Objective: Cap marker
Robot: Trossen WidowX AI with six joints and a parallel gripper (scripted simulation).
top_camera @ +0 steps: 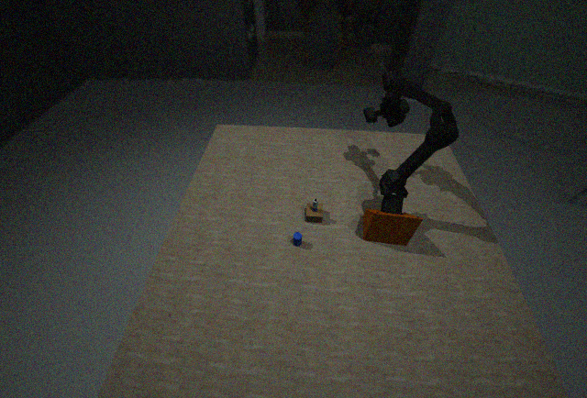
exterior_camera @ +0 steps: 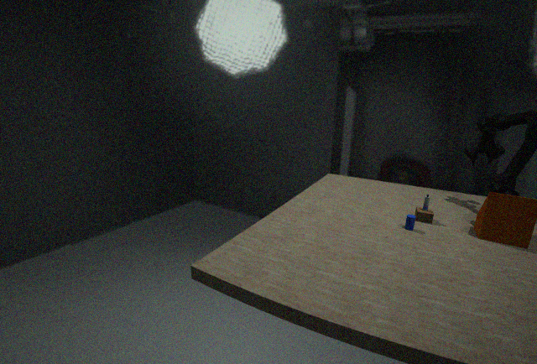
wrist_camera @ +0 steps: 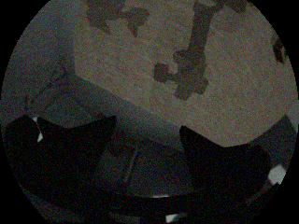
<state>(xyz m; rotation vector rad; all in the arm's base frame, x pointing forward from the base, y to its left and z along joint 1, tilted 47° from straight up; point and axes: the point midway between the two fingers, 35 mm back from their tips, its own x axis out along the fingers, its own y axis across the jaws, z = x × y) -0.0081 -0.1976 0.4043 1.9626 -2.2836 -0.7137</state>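
My gripper tip is now 52 cm to the right of the blue cap, 37 cm short of it and 18 cm above it. The rest, counted from my gripper tip: holder block 39 cm to the left, 31 cm ahead, 19 cm below; marker 39 cm to the left, 31 cm ahead, 13 cm below.
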